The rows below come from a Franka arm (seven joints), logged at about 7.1 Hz.
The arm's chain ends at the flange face. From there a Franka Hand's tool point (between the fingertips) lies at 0.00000 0.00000 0.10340 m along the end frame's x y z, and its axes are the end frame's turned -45 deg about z.
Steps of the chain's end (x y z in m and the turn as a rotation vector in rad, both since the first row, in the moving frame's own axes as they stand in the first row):
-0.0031 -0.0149 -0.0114 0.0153 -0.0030 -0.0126
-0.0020 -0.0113 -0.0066 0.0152 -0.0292 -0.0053
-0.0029 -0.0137 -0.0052 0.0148 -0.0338 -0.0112
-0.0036 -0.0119 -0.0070 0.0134 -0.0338 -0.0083
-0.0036 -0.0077 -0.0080 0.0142 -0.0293 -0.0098
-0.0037 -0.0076 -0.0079 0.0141 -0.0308 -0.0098
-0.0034 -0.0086 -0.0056 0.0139 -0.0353 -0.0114
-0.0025 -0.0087 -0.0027 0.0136 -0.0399 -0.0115
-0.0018 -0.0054 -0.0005 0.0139 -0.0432 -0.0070
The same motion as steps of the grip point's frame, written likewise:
0.0092 -0.0141 -0.0114 0.0129 0.0087 -0.0126
0.0055 -0.0126 -0.0067 0.0314 -0.0099 -0.0053
0.0062 -0.0153 -0.0053 0.0344 -0.0134 -0.0112
0.0044 -0.0144 -0.0071 0.0334 -0.0144 -0.0083
0.0018 -0.0112 -0.0081 0.0308 -0.0107 -0.0098
0.0015 -0.0113 -0.0080 0.0317 -0.0118 -0.0098
0.0021 -0.0121 -0.0057 0.0348 -0.0151 -0.0114
0.0024 -0.0118 -0.0028 0.0378 -0.0186 -0.0115
0.0004 -0.0093 -0.0006 0.0404 -0.0207 -0.0070

